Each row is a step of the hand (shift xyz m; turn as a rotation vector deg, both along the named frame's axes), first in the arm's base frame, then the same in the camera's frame.
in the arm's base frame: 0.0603 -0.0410 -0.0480 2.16 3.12 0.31
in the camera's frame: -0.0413 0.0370 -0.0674 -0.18 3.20 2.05
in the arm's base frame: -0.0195 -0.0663 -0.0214 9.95 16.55 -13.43
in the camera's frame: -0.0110 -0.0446 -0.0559 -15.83 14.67 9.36
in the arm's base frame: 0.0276 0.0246 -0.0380 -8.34 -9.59 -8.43
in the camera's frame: -0.0414 0.0325 0.0064 -6.84 -11.87 -6.70
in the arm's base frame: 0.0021 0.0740 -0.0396 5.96 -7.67 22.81
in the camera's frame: -0.0505 0.0277 0.0611 23.70 3.97 -6.10
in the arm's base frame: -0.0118 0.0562 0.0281 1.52 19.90 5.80
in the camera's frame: 0.0192 0.0123 0.0597 2.69 9.35 18.37
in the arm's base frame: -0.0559 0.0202 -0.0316 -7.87 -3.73 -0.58
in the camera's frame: -0.0342 -0.0458 0.0356 0.02 -8.72 -0.44
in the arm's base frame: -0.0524 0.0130 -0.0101 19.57 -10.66 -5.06
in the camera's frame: -0.0118 -0.0440 0.0307 -3.42 13.67 -17.99
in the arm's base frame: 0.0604 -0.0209 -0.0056 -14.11 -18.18 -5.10
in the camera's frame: -0.0025 0.0474 -0.0432 -2.23 -20.26 -11.83
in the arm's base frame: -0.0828 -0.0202 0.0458 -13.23 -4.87 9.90
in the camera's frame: 0.0486 -0.0813 0.0200 10.56 -13.45 2.06
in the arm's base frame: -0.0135 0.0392 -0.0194 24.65 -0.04 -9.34
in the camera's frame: -0.0251 0.0013 0.0382 -9.28 22.15 -10.87
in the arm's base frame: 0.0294 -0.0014 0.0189 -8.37 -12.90 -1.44
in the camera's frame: 0.0188 0.0277 -0.0100 0.57 -12.73 -8.73
